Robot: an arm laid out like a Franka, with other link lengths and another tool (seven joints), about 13 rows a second.
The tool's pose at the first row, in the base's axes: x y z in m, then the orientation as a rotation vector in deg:
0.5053, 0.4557, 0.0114, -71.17, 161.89, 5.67
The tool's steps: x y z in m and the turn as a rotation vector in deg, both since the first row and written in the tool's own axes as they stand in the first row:
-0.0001, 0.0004, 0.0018, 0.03, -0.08, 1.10
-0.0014, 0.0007, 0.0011, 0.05, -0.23, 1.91
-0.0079, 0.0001, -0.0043, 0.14, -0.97, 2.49
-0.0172, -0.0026, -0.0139, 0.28, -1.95, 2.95
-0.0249, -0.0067, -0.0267, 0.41, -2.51, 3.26
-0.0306, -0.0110, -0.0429, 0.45, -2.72, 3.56
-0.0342, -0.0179, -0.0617, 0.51, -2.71, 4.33
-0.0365, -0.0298, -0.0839, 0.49, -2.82, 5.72
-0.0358, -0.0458, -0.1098, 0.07, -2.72, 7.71
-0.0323, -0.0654, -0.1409, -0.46, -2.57, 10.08
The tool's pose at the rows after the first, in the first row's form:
0.5051, 0.4562, 0.0096, -69.59, 162.52, 5.72
0.5058, 0.4573, 0.0104, -68.39, 162.90, 5.82
0.5105, 0.4612, 0.0163, -67.27, 162.60, 6.15
0.5185, 0.4655, 0.0264, -66.22, 162.00, 6.54
0.5264, 0.4673, 0.0396, -65.54, 161.67, 6.70
0.5331, 0.4673, 0.0560, -65.04, 161.66, 6.77
0.5402, 0.4638, 0.0748, -63.95, 162.10, 6.71
0.5500, 0.4557, 0.0966, -61.96, 162.82, 6.86
0.5607, 0.4423, 0.1218, -59.24, 164.15, 7.47
0.5721, 0.4240, 0.1518, -55.99, 165.71, 8.22

